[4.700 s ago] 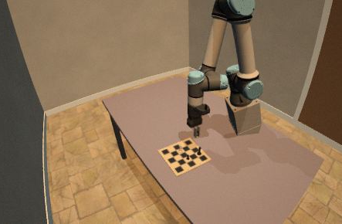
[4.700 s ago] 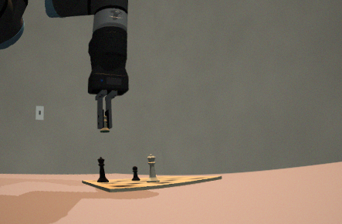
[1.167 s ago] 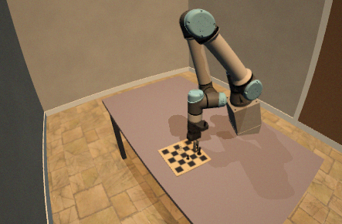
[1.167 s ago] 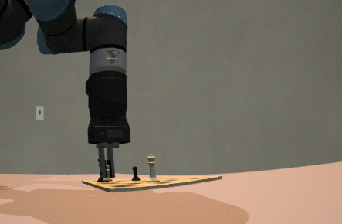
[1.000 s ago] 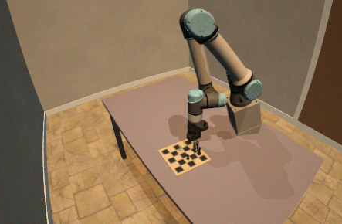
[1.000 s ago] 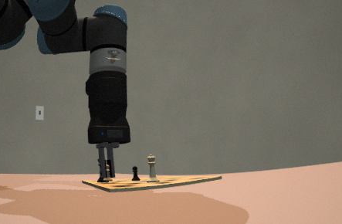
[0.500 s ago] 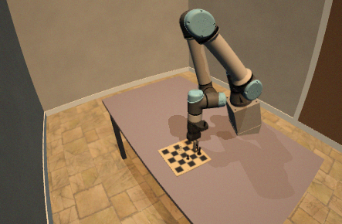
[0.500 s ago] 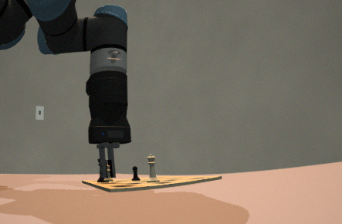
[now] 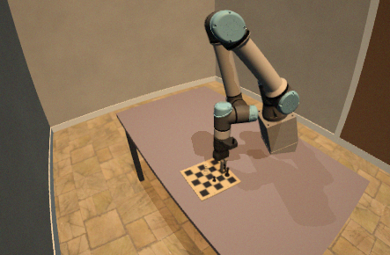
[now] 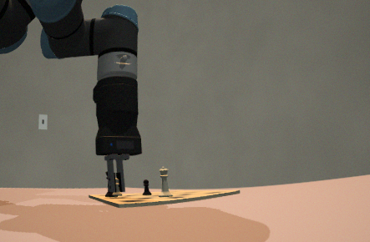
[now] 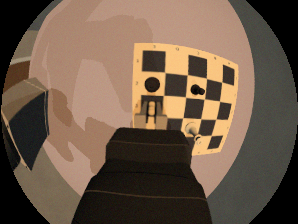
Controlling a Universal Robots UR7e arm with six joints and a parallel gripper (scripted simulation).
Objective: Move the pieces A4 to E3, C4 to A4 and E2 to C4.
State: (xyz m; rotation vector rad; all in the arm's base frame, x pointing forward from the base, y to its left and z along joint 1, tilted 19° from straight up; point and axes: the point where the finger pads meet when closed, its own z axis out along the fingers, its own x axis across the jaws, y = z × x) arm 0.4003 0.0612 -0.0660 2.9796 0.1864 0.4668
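Right now my hand is 1 cm above the white pawn. From my hand the other things lie so: chessboard 8 cm ahead, 3 cm below, 1 cm to the left; tall black piece 4 cm to the left, 1 cm behind; black pawn 7 cm ahead, 4 cm to the left, 2 cm below.
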